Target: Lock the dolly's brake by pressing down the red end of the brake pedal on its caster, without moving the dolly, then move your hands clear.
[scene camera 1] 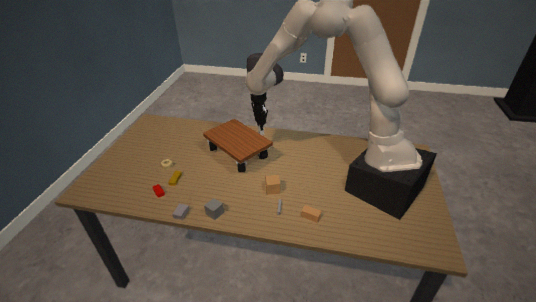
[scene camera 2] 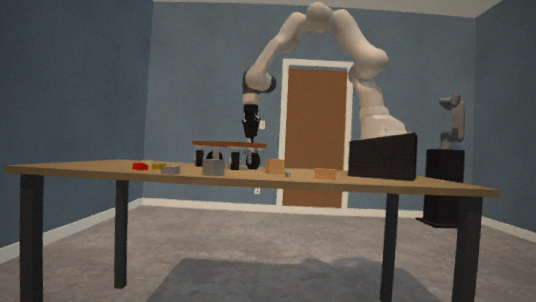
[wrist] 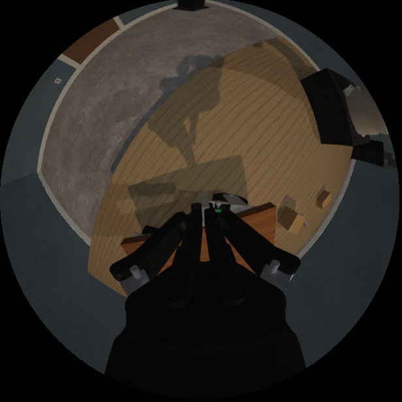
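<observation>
The dolly [scene camera 1: 237,141] [scene camera 2: 229,144] [wrist: 262,223] has a reddish-brown wooden deck and stands upright on its black-wheeled casters near the back of the table. My gripper [scene camera 1: 262,132] [scene camera 2: 251,141] [wrist: 202,199] is shut and empty, pointing down at the back edge of the deck, over the caster there. That caster's black wheel [scene camera 2: 253,160] [wrist: 233,198] shows beside the fingertips. A small green part [wrist: 218,211] of the pedal shows just right of the fingertips in the wrist view. The pedal's red end cannot be made out, and contact with the fingertips cannot be told.
An orange cube [scene camera 1: 272,184] [scene camera 2: 274,166] [wrist: 292,220], an orange block [scene camera 1: 311,213] and a grey cube [scene camera 1: 214,209] lie in front of the dolly. A red block [scene camera 1: 158,190], a yellow block [scene camera 1: 175,178] and a pale ring [scene camera 1: 163,164] lie left. The arm's black base [scene camera 1: 390,182] stands right.
</observation>
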